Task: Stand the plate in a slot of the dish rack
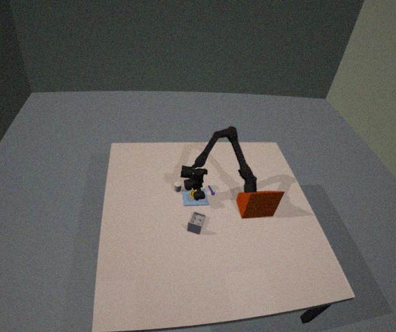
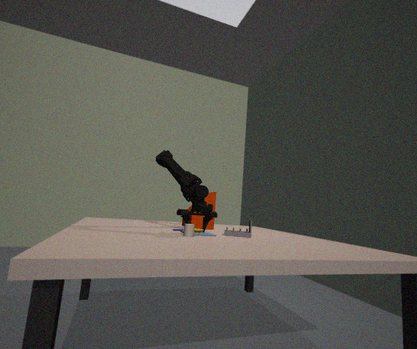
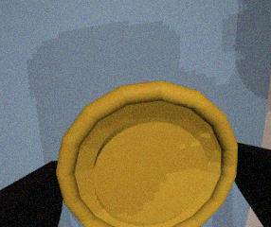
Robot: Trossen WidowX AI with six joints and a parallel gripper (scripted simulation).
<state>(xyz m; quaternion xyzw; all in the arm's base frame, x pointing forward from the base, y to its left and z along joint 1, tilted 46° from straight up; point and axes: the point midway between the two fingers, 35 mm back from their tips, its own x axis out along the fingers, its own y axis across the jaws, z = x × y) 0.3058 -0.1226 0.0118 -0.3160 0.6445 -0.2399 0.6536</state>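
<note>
Now: the light blue mat 10 mm to the left of my gripper tip. Round my gripper tip: yellow plate 10 mm above; then grey dish rack 10 mm ahead, 210 mm to the left, 20 mm above; then small white cup 110 mm ahead, 60 mm to the right, 20 mm above.
</note>
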